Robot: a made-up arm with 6 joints. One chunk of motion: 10 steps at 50 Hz.
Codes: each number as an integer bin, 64 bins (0 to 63) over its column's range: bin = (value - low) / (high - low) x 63, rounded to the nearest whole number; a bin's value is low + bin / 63 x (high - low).
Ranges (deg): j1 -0.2..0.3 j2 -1..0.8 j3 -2.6..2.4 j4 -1.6..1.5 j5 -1..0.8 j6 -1.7..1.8
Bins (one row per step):
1: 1 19 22 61 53 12
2: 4 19 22 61 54 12
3: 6 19 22 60 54 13
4: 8 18 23 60 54 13
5: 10 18 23 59 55 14
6: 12 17 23 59 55 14
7: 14 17 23 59 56 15
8: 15 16 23 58 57 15
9: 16 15 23 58 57 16
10: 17 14 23 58 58 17
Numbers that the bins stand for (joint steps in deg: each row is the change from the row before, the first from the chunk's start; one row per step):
1: -0.192 -0.457 -0.854 1.402 0.514 -1.033
2: -0.168 -0.457 -0.854 1.402 0.543 -1.033
3: -0.152 -0.457 -0.854 1.352 0.543 -0.978
4: -0.137 -0.486 -0.775 1.352 0.543 -0.978
5: -0.121 -0.486 -0.775 1.303 0.571 -0.922
6: -0.105 -0.514 -0.775 1.303 0.571 -0.922
7: -0.089 -0.514 -0.775 1.303 0.600 -0.867
8: -0.081 -0.543 -0.775 1.254 0.629 -0.867
9: -0.073 -0.571 -0.775 1.254 0.629 -0.811
10: -0.065 -0.600 -0.775 1.254 0.657 -0.756

